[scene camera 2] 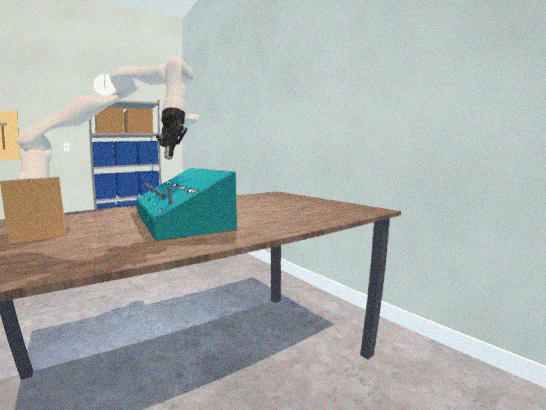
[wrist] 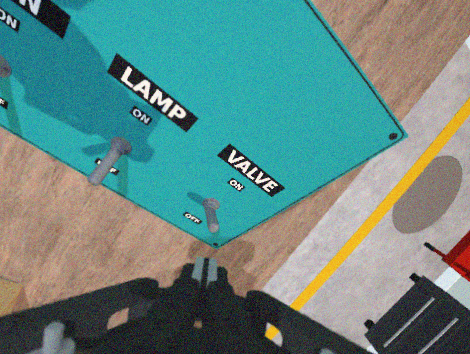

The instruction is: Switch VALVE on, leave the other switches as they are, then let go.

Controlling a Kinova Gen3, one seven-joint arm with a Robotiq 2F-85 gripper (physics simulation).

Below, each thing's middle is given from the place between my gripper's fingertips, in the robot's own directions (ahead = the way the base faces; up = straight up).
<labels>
The teal switch console (scene camera 2: 203, 201) lies 14 cm below my hand, 13 cm to the left of it and 10 cm ahead of it.
</labels>
